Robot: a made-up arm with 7 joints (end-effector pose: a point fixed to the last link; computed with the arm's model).
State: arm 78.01 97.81 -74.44 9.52 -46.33 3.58 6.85
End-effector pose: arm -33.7 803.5 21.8 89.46 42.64 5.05
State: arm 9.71 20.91 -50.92 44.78 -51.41 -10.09 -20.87
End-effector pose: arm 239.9 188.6 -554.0 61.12 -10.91 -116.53
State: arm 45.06 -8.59 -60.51 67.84 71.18 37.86 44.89
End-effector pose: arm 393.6 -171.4 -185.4 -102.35 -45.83 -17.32
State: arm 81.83 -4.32 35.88 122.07 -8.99 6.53 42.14
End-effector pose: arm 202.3 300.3 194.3 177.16 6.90 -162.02
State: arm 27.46 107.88 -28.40 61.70 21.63 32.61 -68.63
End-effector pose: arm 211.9 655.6 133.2 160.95 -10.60 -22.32
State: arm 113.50 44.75 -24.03 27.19 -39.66 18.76 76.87
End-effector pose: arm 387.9 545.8 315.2 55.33 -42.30 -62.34
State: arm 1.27 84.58 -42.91 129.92 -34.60 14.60 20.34
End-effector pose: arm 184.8 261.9 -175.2 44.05 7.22 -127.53
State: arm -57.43 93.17 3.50 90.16 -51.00 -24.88 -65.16
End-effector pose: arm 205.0 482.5 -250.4 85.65 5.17 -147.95
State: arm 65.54 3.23 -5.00 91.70 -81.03 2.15 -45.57
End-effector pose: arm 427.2 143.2 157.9 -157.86 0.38 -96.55
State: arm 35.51 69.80 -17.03 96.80 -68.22 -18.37 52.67
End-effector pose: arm 358.8 396.5 23.4 48.37 55.43 -104.92
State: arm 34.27 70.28 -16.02 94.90 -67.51 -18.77 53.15
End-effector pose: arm 359.6 409.8 19.9 46.00 54.28 -104.66
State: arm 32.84 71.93 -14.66 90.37 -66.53 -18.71 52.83
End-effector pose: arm 359.2 441.4 17.9 44.05 52.85 -101.40
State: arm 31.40 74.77 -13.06 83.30 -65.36 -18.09 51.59
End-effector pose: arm 352.8 490.6 19.9 43.26 51.52 -94.62
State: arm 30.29 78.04 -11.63 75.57 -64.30 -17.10 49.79
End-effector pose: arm 337.8 543.3 27.2 44.13 50.71 -85.91
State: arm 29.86 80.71 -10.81 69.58 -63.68 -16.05 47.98
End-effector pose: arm 320.6 582.4 36.9 46.31 50.49 -78.07
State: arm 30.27 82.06 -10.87 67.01 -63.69 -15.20 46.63
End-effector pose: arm 311.2 598.7 44.3 48.78 50.76 -73.59
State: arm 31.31 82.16 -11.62 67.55 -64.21 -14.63 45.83
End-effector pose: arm 312.2 595.5 47.7 50.92 51.40 -72.60
